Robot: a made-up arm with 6 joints.
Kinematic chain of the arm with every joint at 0, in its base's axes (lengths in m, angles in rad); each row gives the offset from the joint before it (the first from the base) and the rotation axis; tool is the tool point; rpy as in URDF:
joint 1: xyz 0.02 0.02 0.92 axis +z
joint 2: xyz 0.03 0 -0.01 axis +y
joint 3: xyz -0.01 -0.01 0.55 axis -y
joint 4: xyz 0 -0.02 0.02 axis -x
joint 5: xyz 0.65 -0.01 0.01 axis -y
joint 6: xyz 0 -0.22 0 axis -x
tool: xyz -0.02 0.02 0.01 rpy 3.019 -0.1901 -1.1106
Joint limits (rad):
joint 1: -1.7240..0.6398
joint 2: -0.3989..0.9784
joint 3: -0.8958..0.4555
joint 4: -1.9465..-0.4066
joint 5: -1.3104..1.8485
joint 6: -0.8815..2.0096
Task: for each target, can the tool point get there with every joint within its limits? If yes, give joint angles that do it. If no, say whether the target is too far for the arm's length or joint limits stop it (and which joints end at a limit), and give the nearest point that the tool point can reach.
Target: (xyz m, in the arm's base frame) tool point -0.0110 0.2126 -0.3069
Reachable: no: joint limits stop it (at a limit: joint 1, joint 2, joint 4, joint 5, joint 6) | nearest point 0.2321 0.2490 0.5434 | short by 0.885 m
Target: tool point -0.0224 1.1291 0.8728
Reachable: no: joint limits stop it (at a limit: joint 1, joint 4, joint 6) | nearest point 0.4805 0.4534 0.8728 | short by 0.842 m
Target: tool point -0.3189 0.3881 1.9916
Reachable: no: joint limits stop it (at a limit: joint 1, joint 2, joint 3, joint 4, joint 6) | nearest point -0.2664 -0.1906 1.8691 | short by 0.594 m
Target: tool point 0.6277 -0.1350 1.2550
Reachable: yes | joints -0.0888 -0.0340 -0.0590 -1.3214 -1.0239 1.5572
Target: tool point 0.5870 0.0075 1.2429
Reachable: yes | joints -0.0158 -0.1367 -0.1752 -1.7495 0.1558 0.2918
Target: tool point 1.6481 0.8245 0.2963
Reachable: no: too far | nearest point 0.9741 0.4456 0.8045 | short by 0.925 m
